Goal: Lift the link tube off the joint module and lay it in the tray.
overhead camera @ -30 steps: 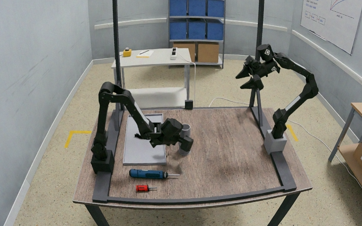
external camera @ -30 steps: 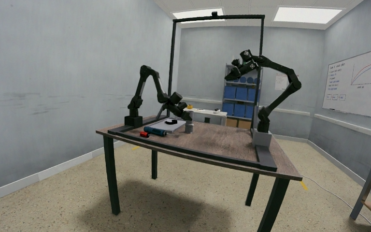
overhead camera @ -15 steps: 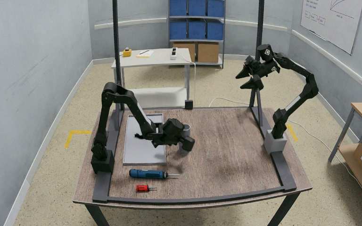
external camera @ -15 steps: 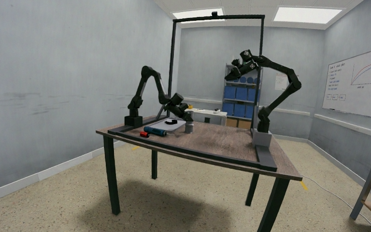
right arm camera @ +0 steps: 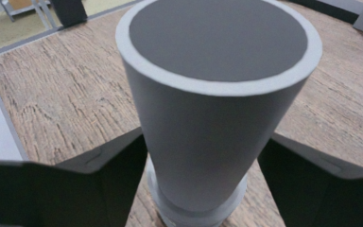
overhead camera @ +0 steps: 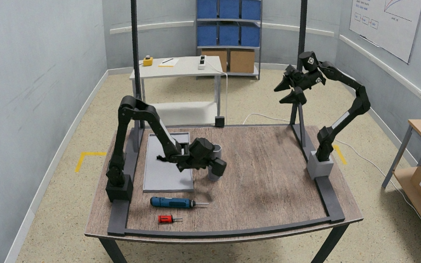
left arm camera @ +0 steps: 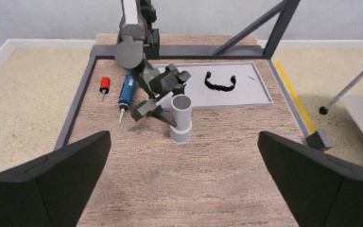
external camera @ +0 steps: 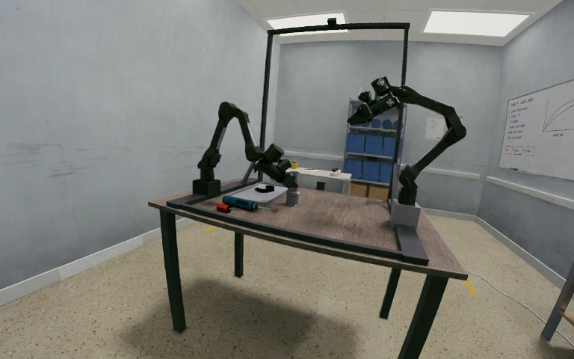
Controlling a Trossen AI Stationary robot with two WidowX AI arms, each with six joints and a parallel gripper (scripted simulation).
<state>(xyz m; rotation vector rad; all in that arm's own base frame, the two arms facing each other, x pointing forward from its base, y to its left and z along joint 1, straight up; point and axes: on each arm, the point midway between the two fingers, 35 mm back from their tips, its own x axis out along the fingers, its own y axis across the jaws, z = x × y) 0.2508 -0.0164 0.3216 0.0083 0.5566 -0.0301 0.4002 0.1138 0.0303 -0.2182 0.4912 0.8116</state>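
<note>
Now: right hand 10 mm past the link tube and 10 mm to the right of it. From my right hand the other things lie so: red screwdriver 230 mm ahead, 200 mm to the right, 100 mm below; grey joint module 10 mm behind, 20 mm to the left, 80 mm below; grey tray 150 mm behind, 180 mm to the right, 110 mm below.
</note>
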